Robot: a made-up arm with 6 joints. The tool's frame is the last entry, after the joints.
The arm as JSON. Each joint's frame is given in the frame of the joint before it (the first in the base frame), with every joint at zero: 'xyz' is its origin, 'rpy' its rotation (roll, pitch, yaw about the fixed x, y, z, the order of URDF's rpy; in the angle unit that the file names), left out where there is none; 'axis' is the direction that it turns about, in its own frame. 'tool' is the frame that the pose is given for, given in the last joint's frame.
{
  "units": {
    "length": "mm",
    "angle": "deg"
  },
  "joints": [
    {
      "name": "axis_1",
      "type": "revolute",
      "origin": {
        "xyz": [
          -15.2,
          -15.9,
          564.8
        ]
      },
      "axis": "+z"
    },
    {
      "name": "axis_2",
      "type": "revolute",
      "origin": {
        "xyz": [
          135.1,
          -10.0,
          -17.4
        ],
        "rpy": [
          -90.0,
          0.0,
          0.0
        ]
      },
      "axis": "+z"
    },
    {
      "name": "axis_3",
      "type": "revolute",
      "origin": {
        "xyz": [
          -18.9,
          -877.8,
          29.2
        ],
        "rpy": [
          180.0,
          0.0,
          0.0
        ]
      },
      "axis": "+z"
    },
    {
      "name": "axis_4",
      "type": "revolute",
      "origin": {
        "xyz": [
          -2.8,
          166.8,
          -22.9
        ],
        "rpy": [
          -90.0,
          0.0,
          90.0
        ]
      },
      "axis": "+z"
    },
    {
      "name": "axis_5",
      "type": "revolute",
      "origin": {
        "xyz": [
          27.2,
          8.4,
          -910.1
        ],
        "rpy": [
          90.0,
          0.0,
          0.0
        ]
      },
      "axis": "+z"
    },
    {
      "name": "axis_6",
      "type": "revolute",
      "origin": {
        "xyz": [
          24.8,
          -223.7,
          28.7
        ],
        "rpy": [
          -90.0,
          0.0,
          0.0
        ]
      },
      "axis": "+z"
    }
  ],
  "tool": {
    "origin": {
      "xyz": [
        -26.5,
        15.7,
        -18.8
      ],
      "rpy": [
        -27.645,
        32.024,
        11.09
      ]
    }
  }
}
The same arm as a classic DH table. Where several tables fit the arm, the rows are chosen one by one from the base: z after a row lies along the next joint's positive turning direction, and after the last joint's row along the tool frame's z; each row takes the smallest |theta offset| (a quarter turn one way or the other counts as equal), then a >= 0, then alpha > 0; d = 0 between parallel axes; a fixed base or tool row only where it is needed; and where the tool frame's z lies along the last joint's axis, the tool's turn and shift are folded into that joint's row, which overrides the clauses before.
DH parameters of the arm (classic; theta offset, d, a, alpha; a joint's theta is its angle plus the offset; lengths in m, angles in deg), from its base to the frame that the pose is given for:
base (fixed): 46.29 0 -0.022 0
axis_1: -46.29 0.5474 0.1351 -90
axis_2: 88.77 0 -0.878 180
axis_3: -1.23 -0.0421 -0.1668 90
axis_4: 0 -0.9073 -0.0272 -90
axis_5: 0 0.0203 -0.0248 90
axis_6: -34.26 -0.2403 0.0307 41.32
tool (fixed): -126.57 -0.0029 0 0

